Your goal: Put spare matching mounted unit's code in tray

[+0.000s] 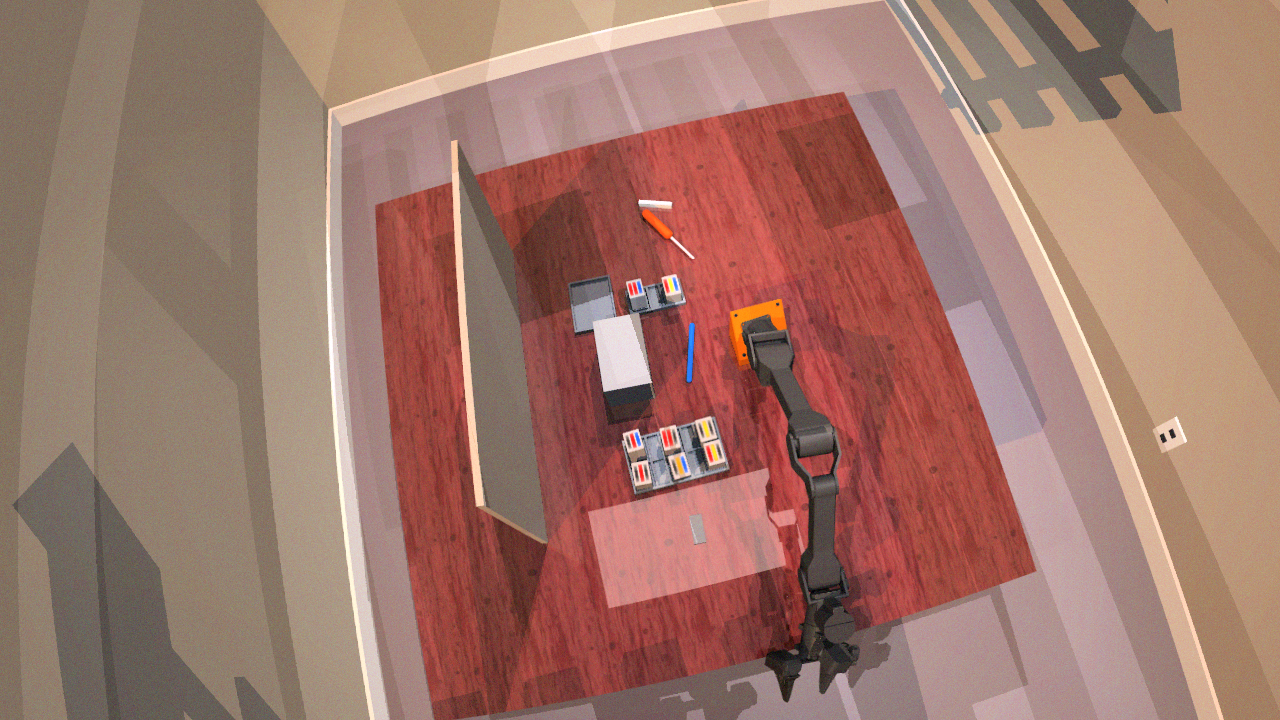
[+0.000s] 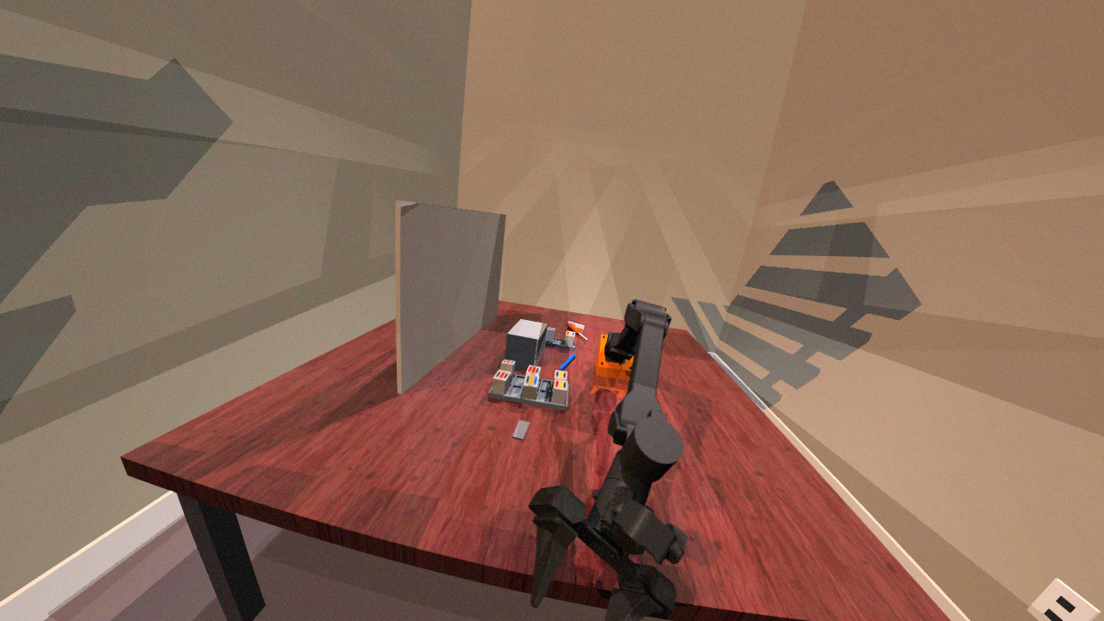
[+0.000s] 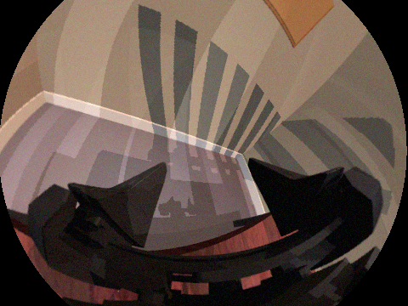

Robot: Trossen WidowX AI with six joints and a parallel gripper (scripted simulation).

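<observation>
My gripper tip is 52 cm to the left of the spare block, 3 cm above it and 1 cm short of it. From my gripper tip the other things lie so: blue pen: 76 cm to the right, 6 cm below, 1 cm behind; then mounted unit: 76 cm to the right, 13 cm ahead, 2 cm below; then tall mirror panel: 80 cm to the right, 36 cm ahead, 15 cm above.
</observation>
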